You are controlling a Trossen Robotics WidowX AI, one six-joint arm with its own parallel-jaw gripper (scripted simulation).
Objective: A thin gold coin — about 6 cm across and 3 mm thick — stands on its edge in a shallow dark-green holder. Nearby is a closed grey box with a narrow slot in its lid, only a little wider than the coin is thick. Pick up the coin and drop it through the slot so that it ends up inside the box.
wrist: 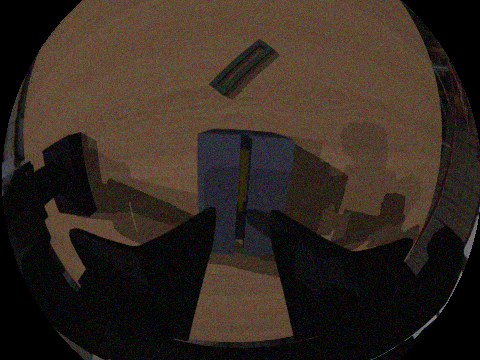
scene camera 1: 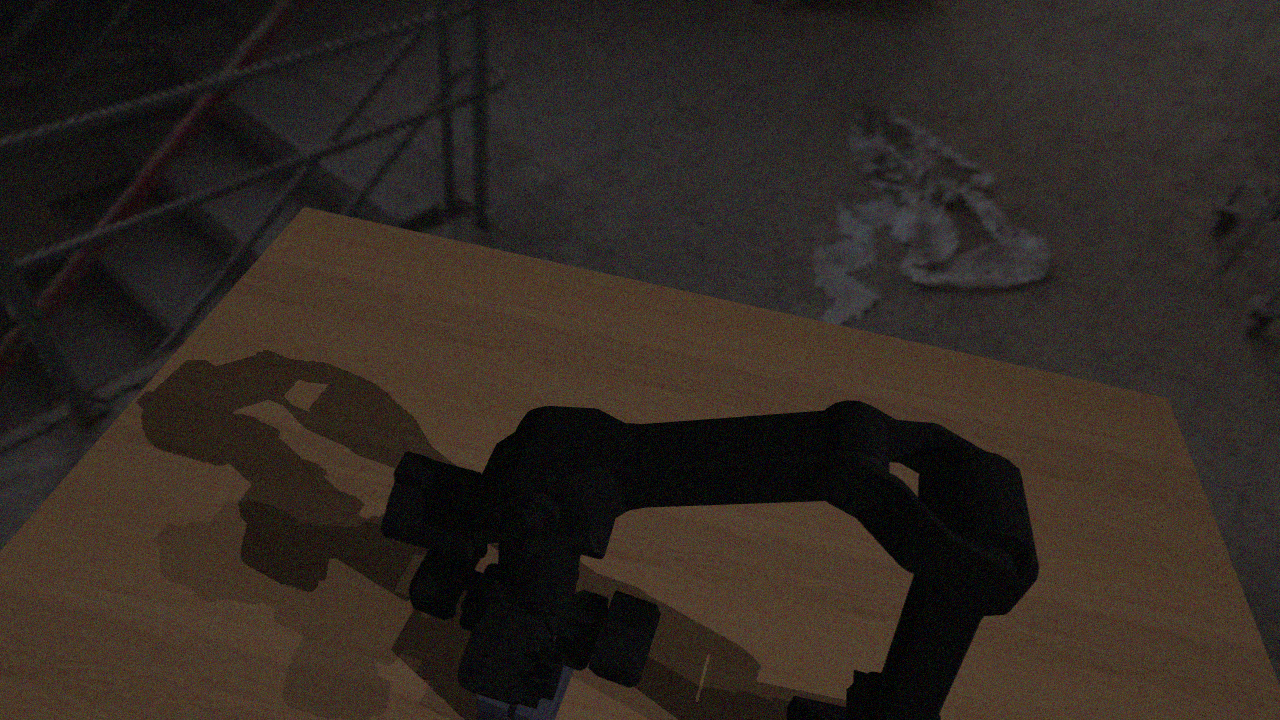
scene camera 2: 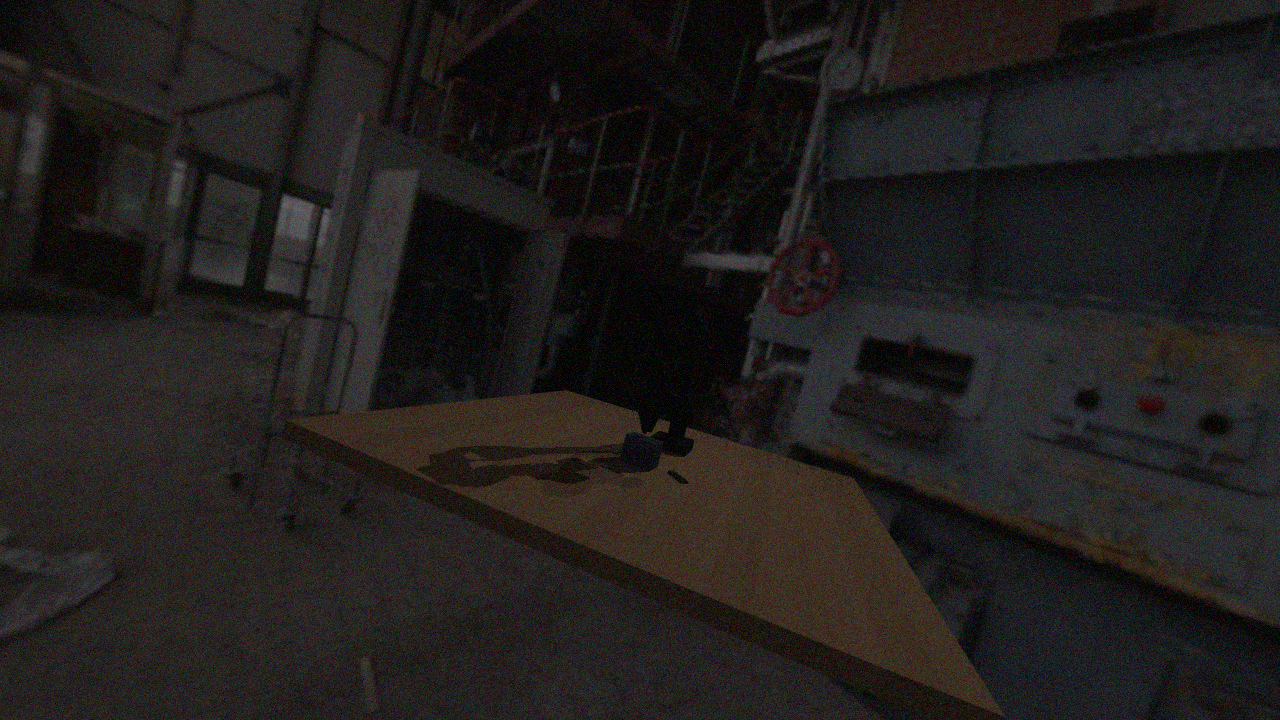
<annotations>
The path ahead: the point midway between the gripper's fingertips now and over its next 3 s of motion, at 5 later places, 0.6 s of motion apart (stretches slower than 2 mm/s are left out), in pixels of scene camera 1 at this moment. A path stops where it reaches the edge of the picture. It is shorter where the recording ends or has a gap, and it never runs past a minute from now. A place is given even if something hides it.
My gripper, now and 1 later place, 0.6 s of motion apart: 532, 652; 535, 621
</annotations>
